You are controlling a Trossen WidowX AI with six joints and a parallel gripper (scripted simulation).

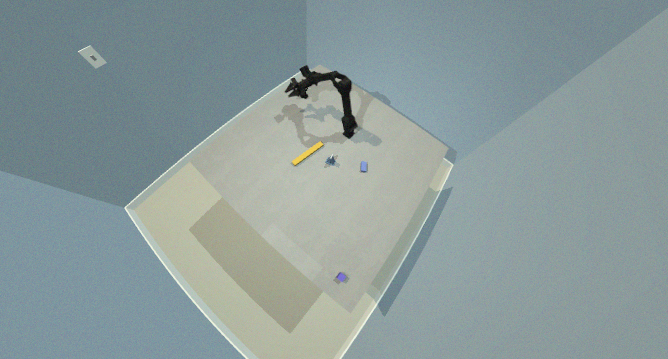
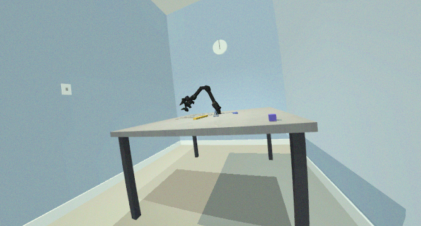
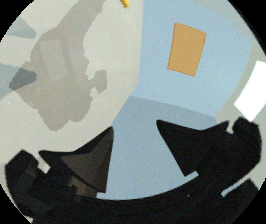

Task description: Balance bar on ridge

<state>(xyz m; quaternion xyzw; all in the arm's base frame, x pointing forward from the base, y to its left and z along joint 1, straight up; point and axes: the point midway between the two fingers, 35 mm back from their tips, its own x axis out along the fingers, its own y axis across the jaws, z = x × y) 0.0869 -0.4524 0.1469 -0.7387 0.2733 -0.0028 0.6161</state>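
The yellow bar lies 190 mm ahead of my gripper tip, 370 mm to the left of it and 130 mm below it. Round my gripper tip: blue block: 30 mm ahead, 690 mm to the left, 130 mm below; purple cube: 620 mm ahead, 970 mm to the left, 120 mm below.
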